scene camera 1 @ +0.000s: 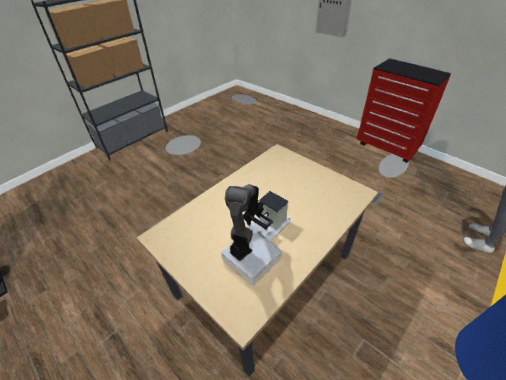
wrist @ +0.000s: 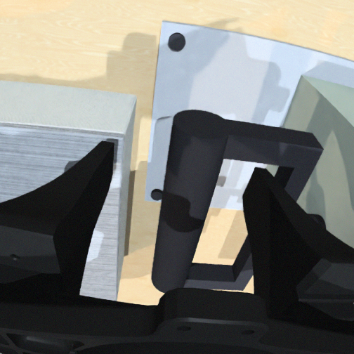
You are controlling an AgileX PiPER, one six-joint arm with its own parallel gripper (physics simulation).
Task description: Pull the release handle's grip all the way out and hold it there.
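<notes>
The release handle point(wrist: 195, 145) is a black loop with a thick round grip bar on its left side. In the wrist view it stands out beside a grey-green housing point(wrist: 332, 135) point(scene camera 1: 281, 214) on a pale base plate point(wrist: 225, 65). My gripper point(wrist: 182, 170) point(scene camera 1: 268, 221) is open around the grip bar. The left finger is left of the bar with a gap. The right finger's tip is at the loop's opening, right of the bar. Neither finger visibly presses the bar. The rod between loop and housing is hidden, and the handle is too small to make out in the scene view.
The arm's metal base block point(wrist: 45, 157) point(scene camera 1: 255, 257) is left of the handle in the wrist view, close to the left finger. All stands on a wooden table point(scene camera 1: 200, 270). A shelf rack, a red tool cabinet point(scene camera 1: 400, 110) and part of a person are farther off.
</notes>
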